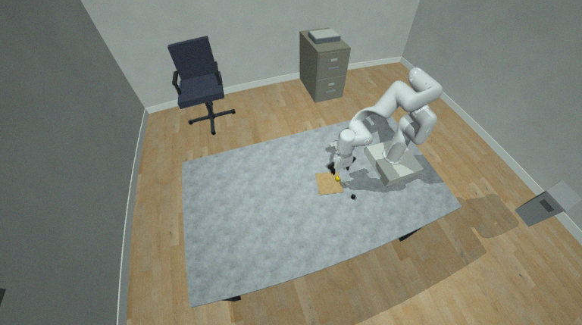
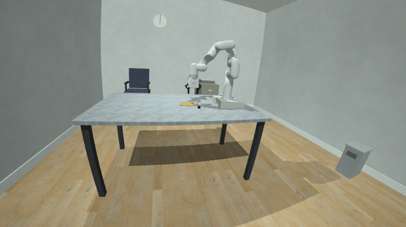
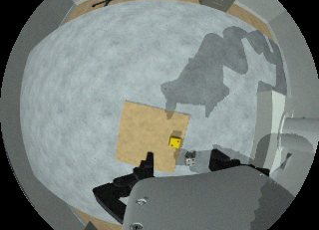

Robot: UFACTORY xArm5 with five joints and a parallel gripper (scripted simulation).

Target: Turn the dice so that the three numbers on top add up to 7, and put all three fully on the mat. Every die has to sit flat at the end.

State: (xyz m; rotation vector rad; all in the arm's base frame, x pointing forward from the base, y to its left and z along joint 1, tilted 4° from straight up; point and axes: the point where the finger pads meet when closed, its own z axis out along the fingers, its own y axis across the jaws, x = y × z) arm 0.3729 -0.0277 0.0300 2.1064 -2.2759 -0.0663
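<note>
The white die is 11 cm below my hand, 5 cm to the left of it and 3 cm behind it. Also, from my hand: black die 14 cm to the left, 11 cm below, 3 cm behind; yellow die 10 cm below; tan mat 11 cm below, 5 cm ahead.
</note>
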